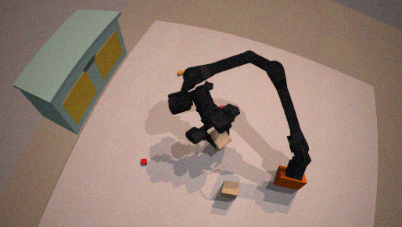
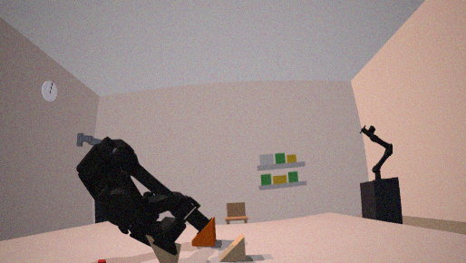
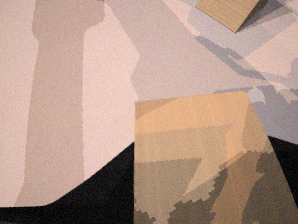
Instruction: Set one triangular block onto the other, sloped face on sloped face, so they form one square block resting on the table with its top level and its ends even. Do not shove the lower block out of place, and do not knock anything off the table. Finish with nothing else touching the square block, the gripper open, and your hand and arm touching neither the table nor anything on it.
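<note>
My gripper tip is 6 cm short of the red cube, 15 cm to the left of it and 3 cm above it. The rest, counted from my gripper tip: small orange piece 28 cm ahead, 24 cm to the right, 4 cm below.
</note>
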